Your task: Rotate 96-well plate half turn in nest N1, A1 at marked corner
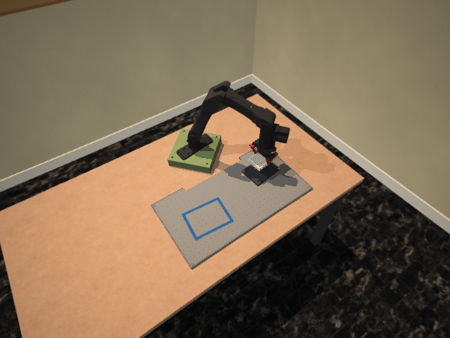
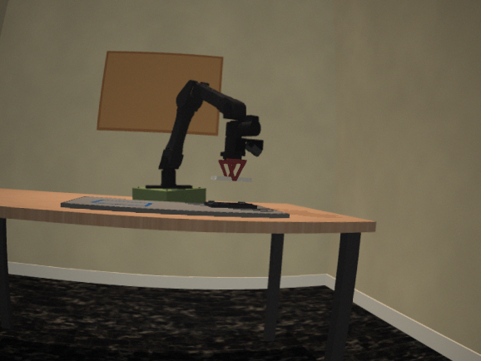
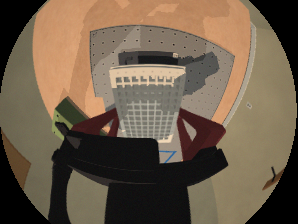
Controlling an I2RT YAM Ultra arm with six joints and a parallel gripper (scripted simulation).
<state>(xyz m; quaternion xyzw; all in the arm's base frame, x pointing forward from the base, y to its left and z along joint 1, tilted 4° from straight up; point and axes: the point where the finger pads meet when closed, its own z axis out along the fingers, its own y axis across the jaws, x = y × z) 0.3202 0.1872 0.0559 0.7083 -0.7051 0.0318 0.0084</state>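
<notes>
The black plate nest N1 lies 9 cm below my hand. Round my hand: white 96-well plate (right at my hand).
</notes>
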